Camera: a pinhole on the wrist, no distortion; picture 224 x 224 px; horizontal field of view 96.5 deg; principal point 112.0 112.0 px. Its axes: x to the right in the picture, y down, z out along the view. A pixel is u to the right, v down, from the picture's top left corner.
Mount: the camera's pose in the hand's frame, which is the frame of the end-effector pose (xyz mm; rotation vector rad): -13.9 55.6 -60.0 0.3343 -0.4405 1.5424
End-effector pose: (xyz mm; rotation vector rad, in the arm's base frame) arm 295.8 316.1 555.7 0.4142 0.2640 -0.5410
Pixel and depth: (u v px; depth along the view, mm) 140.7 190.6 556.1
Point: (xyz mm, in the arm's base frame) -79.3 271.0 1126.6
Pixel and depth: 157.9 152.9 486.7
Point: 164.9 238.9 1056.5
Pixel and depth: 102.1 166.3 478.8
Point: -26.4 142.7 879.6
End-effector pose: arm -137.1 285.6 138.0 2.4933 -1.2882 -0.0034
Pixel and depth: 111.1 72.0 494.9
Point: 40.2 151.0 -257.8
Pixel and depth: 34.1 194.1 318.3
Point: -74.1 656.6 -76.4
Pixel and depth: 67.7 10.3 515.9
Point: 411.9 20.9 -208.2
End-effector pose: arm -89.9 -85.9 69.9 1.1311 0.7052 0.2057
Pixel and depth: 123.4 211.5 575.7
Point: -331.5 -790.1 294.8
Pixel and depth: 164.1 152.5 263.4
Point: -47.7 -305.1 228.5
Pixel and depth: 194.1 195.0 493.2
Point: -82.7 -640.4 548.7
